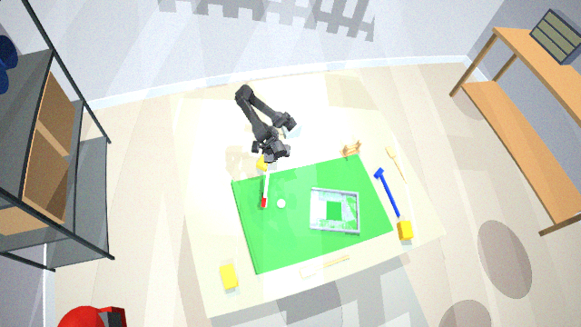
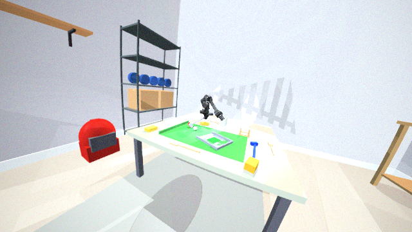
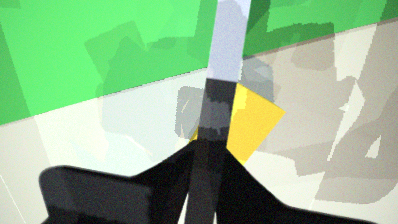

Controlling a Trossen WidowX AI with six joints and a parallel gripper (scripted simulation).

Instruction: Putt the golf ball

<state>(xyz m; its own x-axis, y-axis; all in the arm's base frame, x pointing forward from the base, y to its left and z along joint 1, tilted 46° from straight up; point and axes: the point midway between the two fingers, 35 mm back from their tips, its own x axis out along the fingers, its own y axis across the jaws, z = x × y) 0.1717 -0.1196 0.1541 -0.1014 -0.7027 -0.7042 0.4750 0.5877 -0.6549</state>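
The red putter lies 11 cm ahead of my gripper tip and 5 cm to the right of it. The rest, counted from my gripper tip: white golf ball (23 cm ahead, 3 cm to the right, 5 cm below); then green mat (31 cm ahead, 12 cm to the left, 7 cm below); then small wooden rack (7 cm ahead, 47 cm to the left, 4 cm below).
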